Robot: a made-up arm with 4 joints.
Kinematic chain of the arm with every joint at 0, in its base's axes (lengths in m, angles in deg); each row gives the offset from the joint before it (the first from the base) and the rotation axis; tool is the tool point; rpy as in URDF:
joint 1: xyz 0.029 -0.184 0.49 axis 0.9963 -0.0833 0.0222
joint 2: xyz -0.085 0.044 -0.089 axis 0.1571 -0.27 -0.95
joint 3: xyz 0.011 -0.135 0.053 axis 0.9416 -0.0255 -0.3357
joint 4: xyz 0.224 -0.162 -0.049 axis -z
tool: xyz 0.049 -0.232 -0.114 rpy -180 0 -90
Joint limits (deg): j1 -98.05..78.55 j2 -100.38..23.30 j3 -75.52..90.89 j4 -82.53..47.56
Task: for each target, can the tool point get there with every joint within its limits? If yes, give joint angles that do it. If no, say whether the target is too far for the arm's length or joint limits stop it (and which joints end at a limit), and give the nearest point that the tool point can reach.
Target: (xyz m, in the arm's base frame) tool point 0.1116 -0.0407 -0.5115
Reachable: no: too far | nearest point 0.1022 -0.0937 -0.1525 | short by 0.363 m
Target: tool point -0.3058 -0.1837 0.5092
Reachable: no: joint limits stop it (at a limit: joint 1, joint 3, joint 4) | nearest point -0.1233 -0.5536 0.6129 | short by 0.425 m
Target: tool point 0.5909 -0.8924 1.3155
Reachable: no: too far | nearest point 0.2716 -0.5216 0.8854 | short by 0.652 m
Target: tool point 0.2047 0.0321 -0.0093
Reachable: yes | joints 23.10 -74.42 63.82 -3.97
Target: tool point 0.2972 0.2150 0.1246
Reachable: yes | joints -9.18 -80.15 -48.46 -71.87
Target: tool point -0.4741 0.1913 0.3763
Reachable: no: joint limits stop it (at a limit: joint 1, joint 3, joint 4) | nearest point -0.0575 0.2087 0.3607 | short by 0.417 m
